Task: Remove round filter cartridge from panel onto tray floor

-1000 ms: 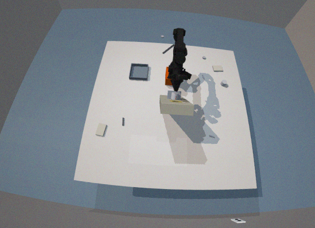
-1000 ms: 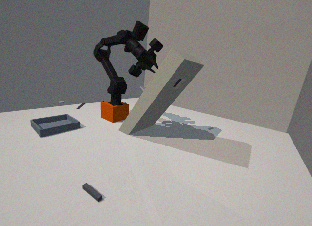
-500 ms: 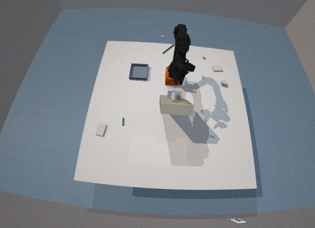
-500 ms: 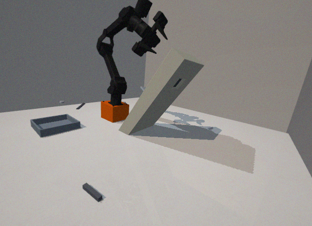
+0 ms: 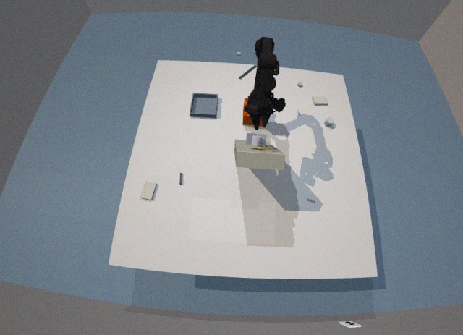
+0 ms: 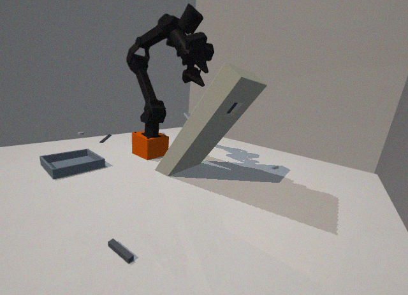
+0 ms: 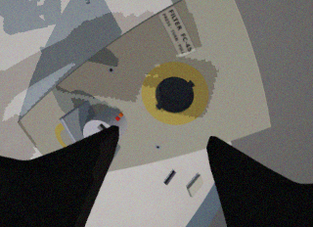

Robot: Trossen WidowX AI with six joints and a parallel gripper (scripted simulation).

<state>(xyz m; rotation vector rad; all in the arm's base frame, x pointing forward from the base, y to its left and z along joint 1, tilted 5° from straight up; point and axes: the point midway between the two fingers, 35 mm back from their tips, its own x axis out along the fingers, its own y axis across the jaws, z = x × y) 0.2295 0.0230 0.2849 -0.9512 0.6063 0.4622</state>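
The round filter cartridge lies 11 cm below my gripper tip and 1 cm behind it. The rest, counted from my gripper tip: tray 32 cm to the right, 32 cm below, 31 cm behind.
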